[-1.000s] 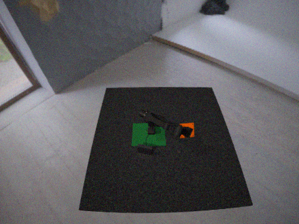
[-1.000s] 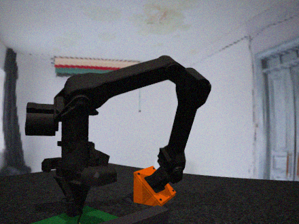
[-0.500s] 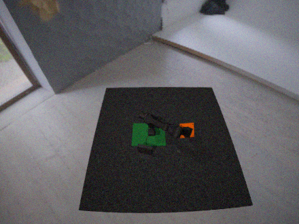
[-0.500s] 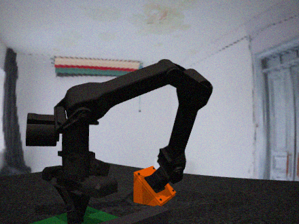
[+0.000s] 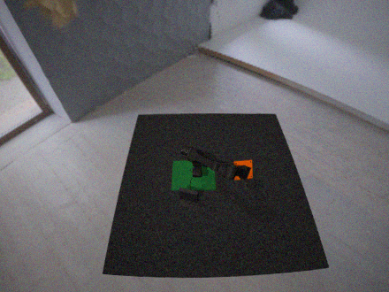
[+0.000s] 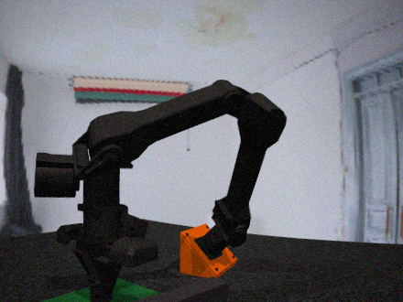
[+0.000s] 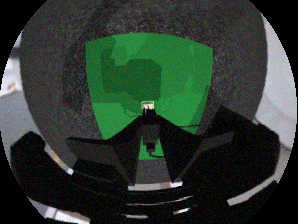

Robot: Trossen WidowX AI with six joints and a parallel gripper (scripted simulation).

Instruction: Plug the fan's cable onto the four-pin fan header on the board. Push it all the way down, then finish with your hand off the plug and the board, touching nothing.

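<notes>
Right now the pale four-pin header is 40 mm below my gripper tip and 10 mm ahead of it. Round my gripper tip: dark fan plug 10 mm ahead, 10 mm above; then black fan 180 mm to the left, 60 mm ahead, 20 mm above; then green board 60 mm below, 20 mm ahead, 10 mm to the left.
</notes>
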